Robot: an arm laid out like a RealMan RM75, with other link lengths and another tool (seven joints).
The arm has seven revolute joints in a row. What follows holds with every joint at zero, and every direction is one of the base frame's.
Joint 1 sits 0.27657 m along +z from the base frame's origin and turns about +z.
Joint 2 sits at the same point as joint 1 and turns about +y.
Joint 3 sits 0.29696 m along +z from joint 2 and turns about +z.
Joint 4 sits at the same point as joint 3 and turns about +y.
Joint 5 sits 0.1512 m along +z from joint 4 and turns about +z.
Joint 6 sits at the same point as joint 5 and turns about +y.
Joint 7 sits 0.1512 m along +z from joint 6 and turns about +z.
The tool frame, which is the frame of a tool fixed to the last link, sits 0.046 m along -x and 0.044 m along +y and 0.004 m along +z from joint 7; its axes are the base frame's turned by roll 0, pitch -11.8 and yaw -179 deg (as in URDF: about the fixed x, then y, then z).
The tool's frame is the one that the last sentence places.
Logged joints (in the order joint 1, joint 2, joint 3, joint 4, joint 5, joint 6, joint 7), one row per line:
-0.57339, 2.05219, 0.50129, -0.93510, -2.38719, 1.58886, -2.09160
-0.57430, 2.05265, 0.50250, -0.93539, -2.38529, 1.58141, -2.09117
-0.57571, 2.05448, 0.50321, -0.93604, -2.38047, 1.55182, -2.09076
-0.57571, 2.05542, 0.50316, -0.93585, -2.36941, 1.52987, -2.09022
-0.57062, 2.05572, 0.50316, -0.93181, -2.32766, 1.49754, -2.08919
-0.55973, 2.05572, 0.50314, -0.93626, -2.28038, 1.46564, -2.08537
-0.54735, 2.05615, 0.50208, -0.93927, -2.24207, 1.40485, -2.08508
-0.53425, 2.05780, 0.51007, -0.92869, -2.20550, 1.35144, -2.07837
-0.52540, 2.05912, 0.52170, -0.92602, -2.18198, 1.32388, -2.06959
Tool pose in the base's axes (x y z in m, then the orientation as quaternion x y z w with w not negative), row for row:
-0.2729, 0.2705, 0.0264, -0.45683, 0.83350, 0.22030, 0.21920
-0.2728, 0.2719, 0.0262, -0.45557, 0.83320, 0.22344, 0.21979
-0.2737, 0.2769, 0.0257, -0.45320, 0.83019, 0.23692, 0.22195
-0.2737, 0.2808, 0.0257, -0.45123, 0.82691, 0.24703, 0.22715
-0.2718, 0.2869, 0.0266, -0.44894, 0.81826, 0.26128, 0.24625
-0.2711, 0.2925, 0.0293, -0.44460, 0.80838, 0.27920, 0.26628
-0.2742, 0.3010, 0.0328, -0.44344, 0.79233, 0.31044, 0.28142
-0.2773, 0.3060, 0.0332, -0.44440, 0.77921, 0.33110, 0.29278
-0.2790, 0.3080, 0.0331, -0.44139, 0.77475, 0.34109, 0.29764
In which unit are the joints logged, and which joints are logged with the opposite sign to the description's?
The joints are logged in radians. Opposite sign: joint 2, joint 4, joint 5.
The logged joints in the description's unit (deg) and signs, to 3 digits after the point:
-32.853, -117.582, 28.722, 53.577, 136.776, 91.035, -119.840
-32.905, -117.608, 28.791, 53.594, 136.667, 90.608, -119.815
-32.986, -117.713, 28.832, 53.631, 136.391, 88.913, -119.792
-32.986, -117.767, 28.829, 53.620, 135.757, 87.655, -119.761
-32.694, -117.784, 28.829, 53.389, 133.365, 85.803, -119.702
-32.070, -117.784, 28.828, 53.644, 130.656, 83.975, -119.483
-31.361, -117.809, 28.767, 53.816, 128.461, 80.492, -119.466
-30.610, -117.903, 29.225, 53.210, 126.366, 77.432, -119.082
-30.103, -117.979, 29.891, 53.057, 125.018, 75.853, -118.579

